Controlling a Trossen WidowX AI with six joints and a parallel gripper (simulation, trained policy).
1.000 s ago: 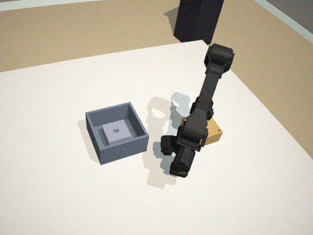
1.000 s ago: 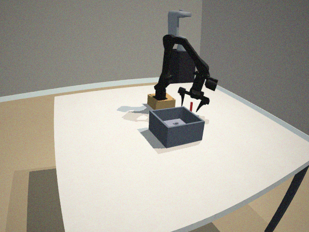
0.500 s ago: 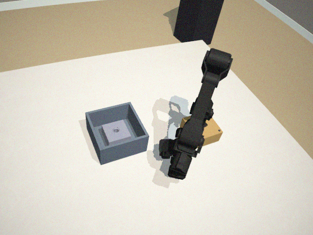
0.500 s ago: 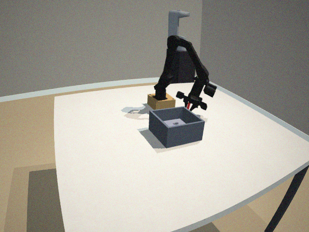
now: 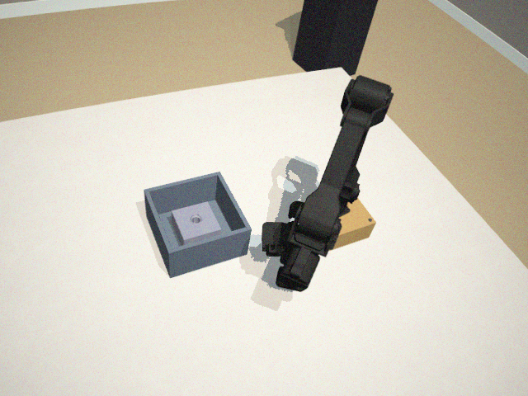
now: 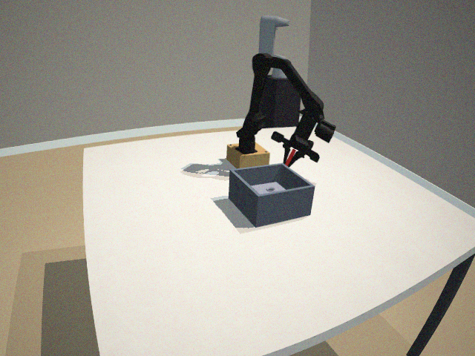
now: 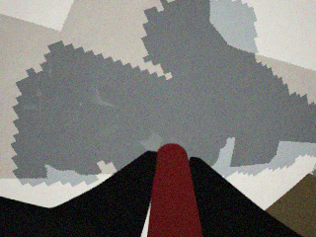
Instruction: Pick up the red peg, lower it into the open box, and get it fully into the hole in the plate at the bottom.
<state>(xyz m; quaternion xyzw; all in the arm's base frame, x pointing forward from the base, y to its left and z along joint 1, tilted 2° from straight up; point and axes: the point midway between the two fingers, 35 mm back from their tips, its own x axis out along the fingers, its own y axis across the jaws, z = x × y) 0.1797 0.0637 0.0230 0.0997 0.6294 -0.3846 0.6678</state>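
The grey-blue box is 14 cm ahead of my gripper tip, 17 cm to the right of it and 2 cm below it. The rest, counted from my gripper tip: red peg 1 cm ahead, 1 cm to the left, 3 cm above.
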